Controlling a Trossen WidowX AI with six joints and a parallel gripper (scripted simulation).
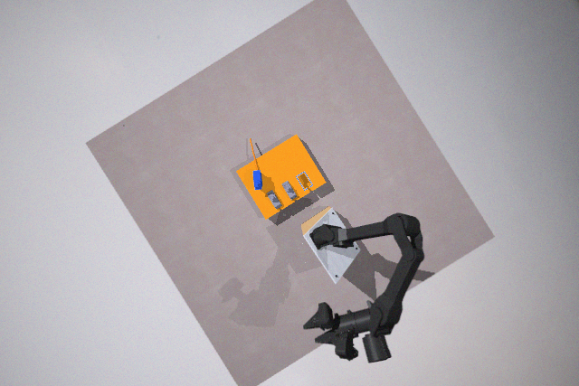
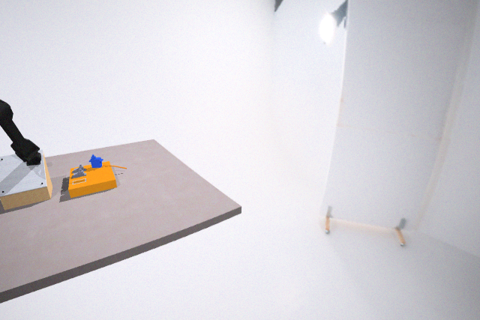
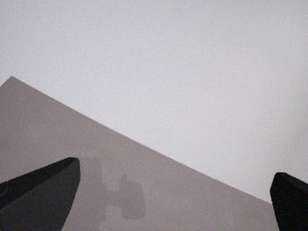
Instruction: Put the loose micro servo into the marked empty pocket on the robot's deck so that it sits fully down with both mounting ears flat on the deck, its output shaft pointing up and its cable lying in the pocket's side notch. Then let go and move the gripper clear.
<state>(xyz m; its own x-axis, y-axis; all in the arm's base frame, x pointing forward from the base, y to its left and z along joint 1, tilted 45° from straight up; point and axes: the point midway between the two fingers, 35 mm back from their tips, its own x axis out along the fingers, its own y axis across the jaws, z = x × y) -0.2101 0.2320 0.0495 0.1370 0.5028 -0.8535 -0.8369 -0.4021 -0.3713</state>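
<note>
Right now the orange robot deck is 500 mm ahead of my gripper tip, 150 mm to the right of it and 370 mm below it.
</note>
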